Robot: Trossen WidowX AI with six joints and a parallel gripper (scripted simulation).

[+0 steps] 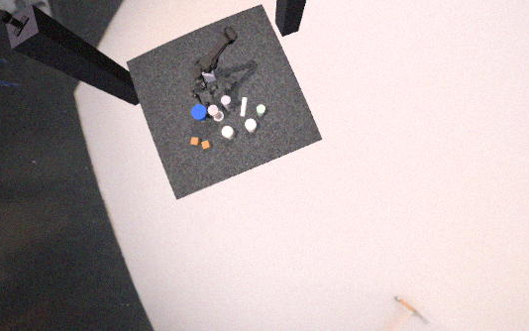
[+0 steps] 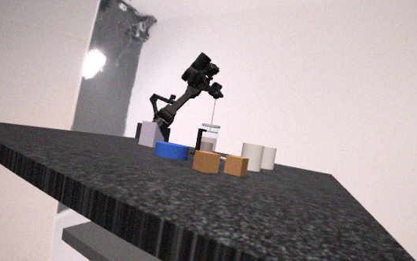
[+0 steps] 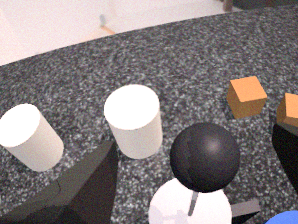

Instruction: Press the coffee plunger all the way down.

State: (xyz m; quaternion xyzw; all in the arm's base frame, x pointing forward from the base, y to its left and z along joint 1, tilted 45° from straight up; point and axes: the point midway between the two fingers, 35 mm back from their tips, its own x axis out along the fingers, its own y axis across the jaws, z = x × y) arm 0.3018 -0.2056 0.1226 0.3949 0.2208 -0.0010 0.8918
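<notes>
Now: gripper tip 140 mm above the coffee press, 20 mm to the left of it and 10 mm past it. Round my gripper tip: pale green cylinder 330 mm to the left, 230 mm below, 100 mm ahead; then white bar 260 mm below, 210 mm to the left, 10 mm ahead.
</notes>
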